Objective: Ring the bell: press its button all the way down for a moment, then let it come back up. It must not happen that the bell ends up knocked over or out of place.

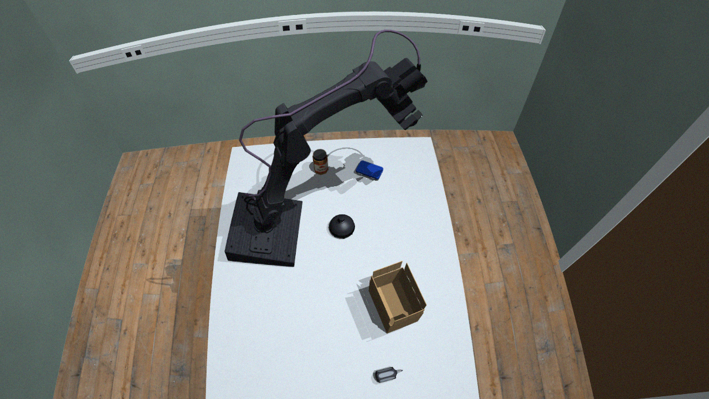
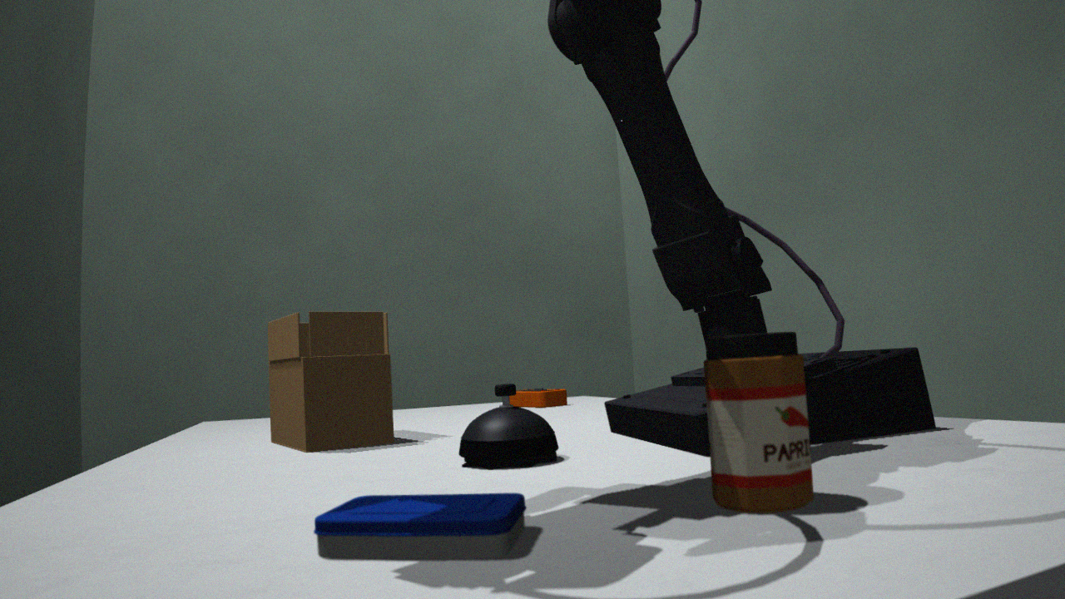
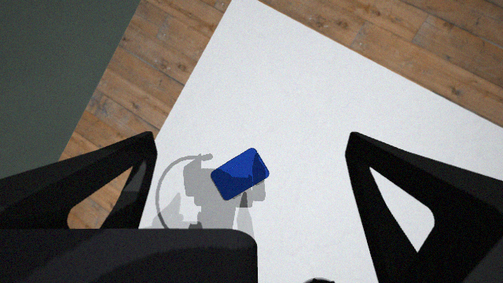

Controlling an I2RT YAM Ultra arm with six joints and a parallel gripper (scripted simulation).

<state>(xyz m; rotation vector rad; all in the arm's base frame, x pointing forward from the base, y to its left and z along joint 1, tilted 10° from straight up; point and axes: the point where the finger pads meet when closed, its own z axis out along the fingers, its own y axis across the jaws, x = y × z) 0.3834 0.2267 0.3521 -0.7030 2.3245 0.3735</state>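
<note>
My gripper is now 190 mm past the button, 200 mm to the left of it and 280 mm above it. The rest, counted from my hand: blue tin 90 mm behind, 30 mm to the left, 320 mm below; orange object 400 mm behind, 890 mm to the right, 320 mm below.
</note>
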